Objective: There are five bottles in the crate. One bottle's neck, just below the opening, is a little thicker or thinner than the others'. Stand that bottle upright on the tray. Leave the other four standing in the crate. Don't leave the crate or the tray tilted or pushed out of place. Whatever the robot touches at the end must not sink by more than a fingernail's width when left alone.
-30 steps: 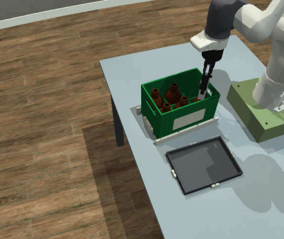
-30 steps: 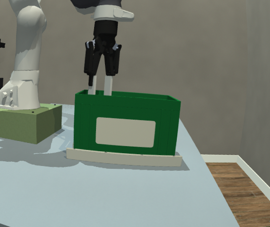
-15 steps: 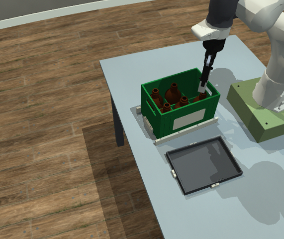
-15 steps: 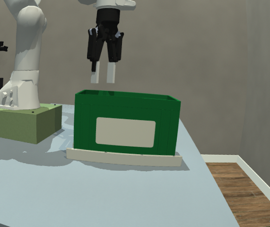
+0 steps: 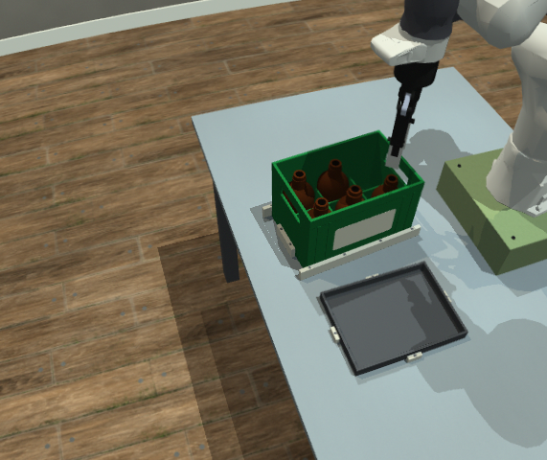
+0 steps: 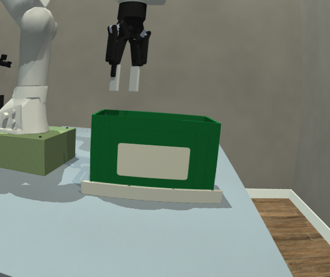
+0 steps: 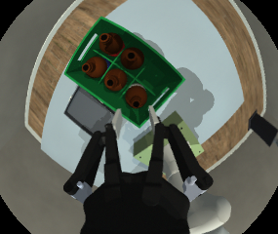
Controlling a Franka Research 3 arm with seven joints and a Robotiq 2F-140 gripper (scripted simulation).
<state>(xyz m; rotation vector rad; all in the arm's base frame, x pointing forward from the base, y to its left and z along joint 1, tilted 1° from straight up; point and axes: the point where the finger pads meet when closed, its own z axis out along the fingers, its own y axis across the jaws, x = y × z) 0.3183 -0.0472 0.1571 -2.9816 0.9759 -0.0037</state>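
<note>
Right now the green crate is 17 cm below my hand, 9 cm ahead of it and 3 cm to the right of it. Round my hand: dark tray 24 cm to the left, 24 cm below, 7 cm ahead; then bottle 17 cm below, 10 cm ahead, 8 cm to the right.
</note>
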